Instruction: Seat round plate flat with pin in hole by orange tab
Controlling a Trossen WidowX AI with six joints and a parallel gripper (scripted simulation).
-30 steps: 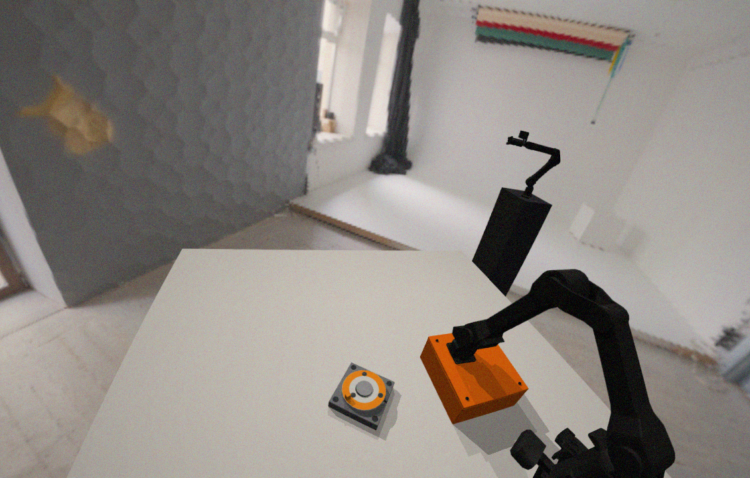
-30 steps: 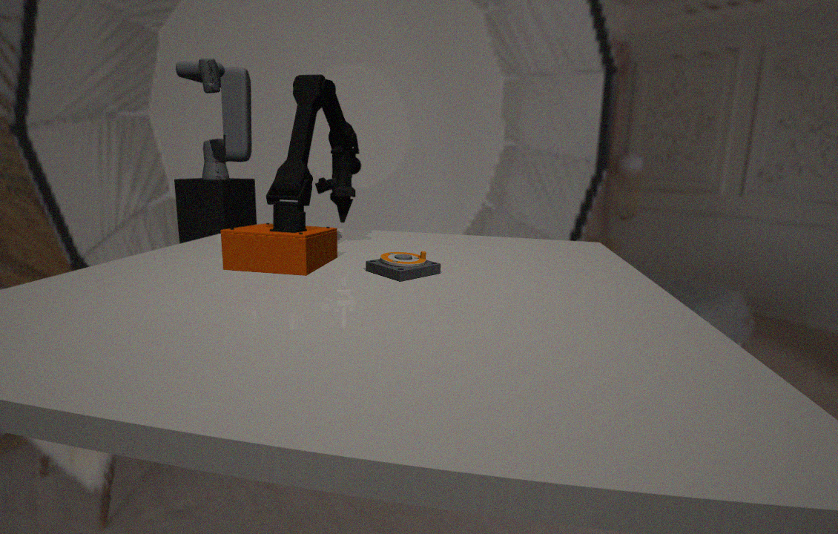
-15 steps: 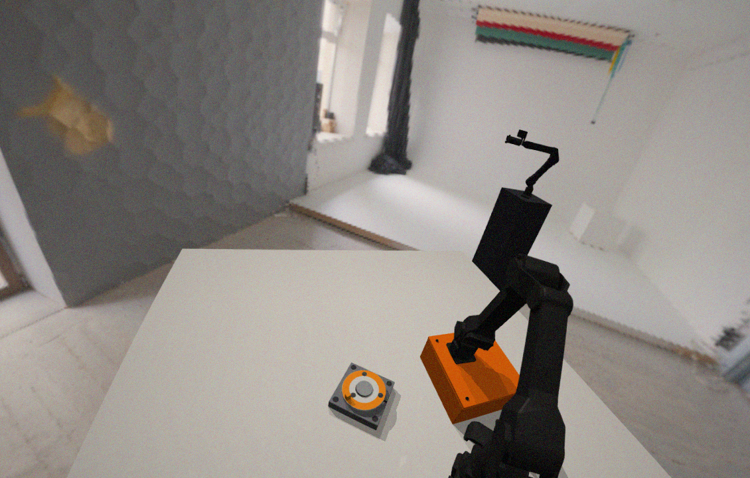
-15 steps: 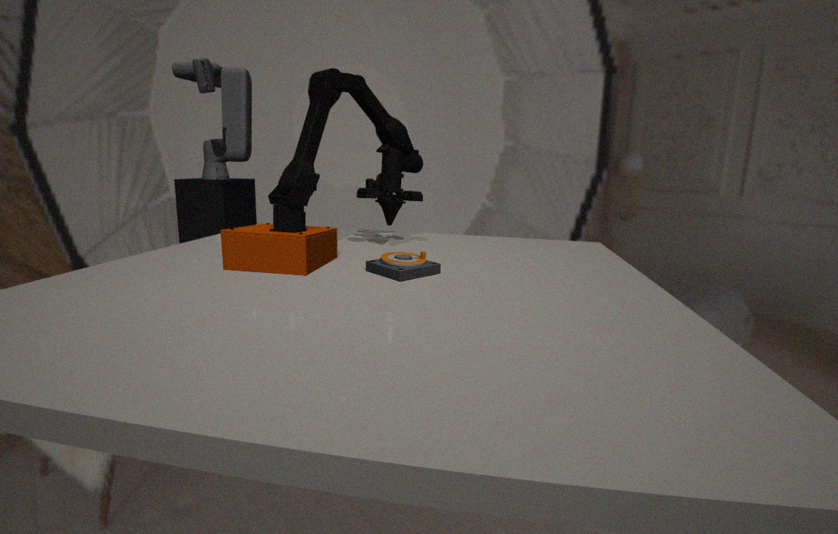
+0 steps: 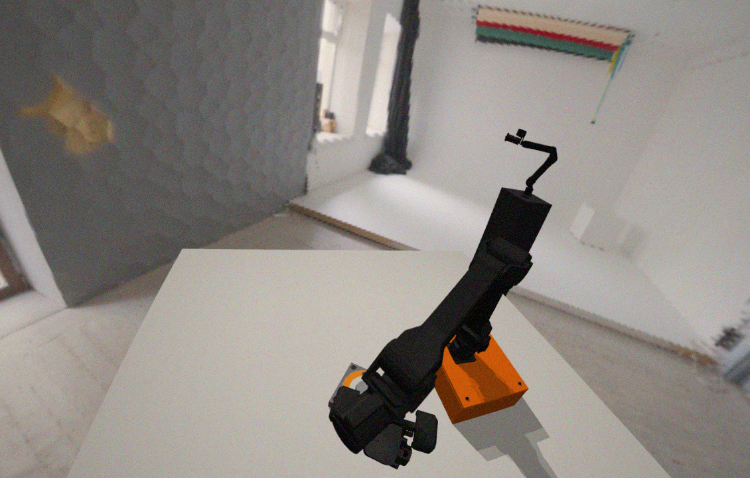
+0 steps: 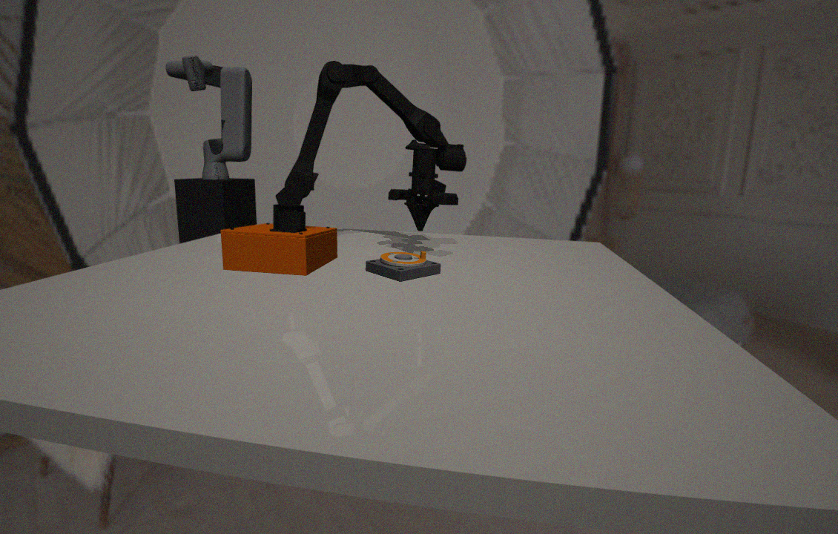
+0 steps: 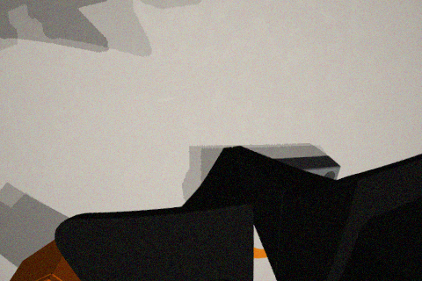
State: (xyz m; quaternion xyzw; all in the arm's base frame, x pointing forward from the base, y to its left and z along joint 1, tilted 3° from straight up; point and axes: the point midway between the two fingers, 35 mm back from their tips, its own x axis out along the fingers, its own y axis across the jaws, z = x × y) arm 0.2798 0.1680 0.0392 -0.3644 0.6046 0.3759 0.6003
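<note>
Now: the orange round plate 10 mm ahead of my gripper tip, 120 mm to the right of it and 40 mm below it. Also, from my gripper tip: grey square base (10 mm behind, 130 mm to the right, 60 mm below).
</note>
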